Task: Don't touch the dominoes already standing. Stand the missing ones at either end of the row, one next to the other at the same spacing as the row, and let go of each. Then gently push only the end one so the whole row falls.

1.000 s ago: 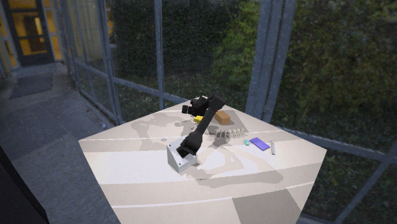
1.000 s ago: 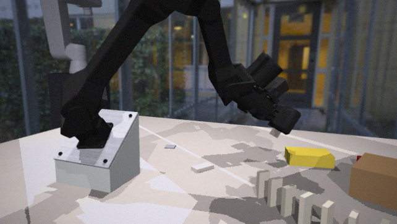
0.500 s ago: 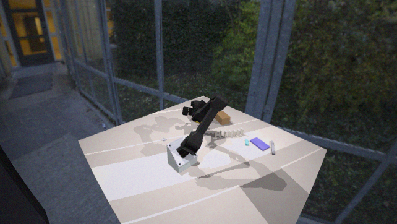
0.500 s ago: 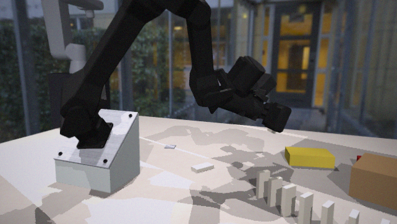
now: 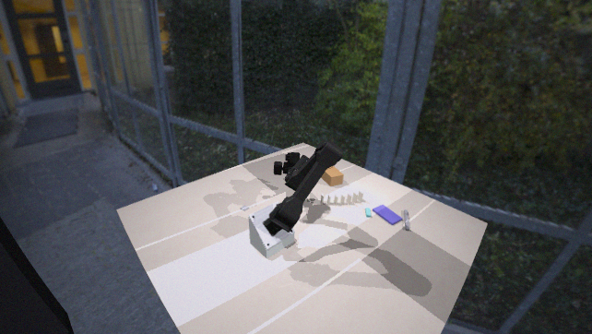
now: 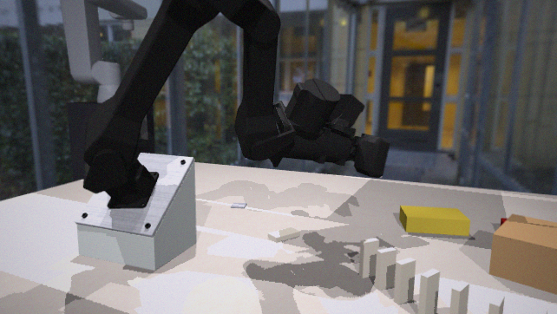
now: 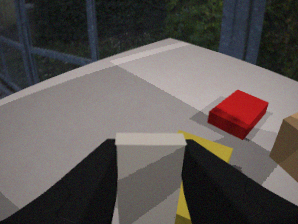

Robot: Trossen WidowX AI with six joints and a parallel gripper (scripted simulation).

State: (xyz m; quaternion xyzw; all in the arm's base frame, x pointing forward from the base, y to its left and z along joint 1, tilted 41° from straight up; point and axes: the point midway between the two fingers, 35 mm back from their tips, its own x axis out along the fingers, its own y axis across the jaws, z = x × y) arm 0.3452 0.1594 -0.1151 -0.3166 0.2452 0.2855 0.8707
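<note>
The yellow block is 100 mm ahead of my gripper tip, 30 mm to the left of it and 130 mm below it. Also, from my gripper tip: red block (270 mm ahead, 30 mm to the left, 130 mm below); then small grey tile (290 mm behind, 40 mm to the left, 140 mm below); then brown box (220 mm ahead, 110 mm to the right, 110 mm below).
</note>
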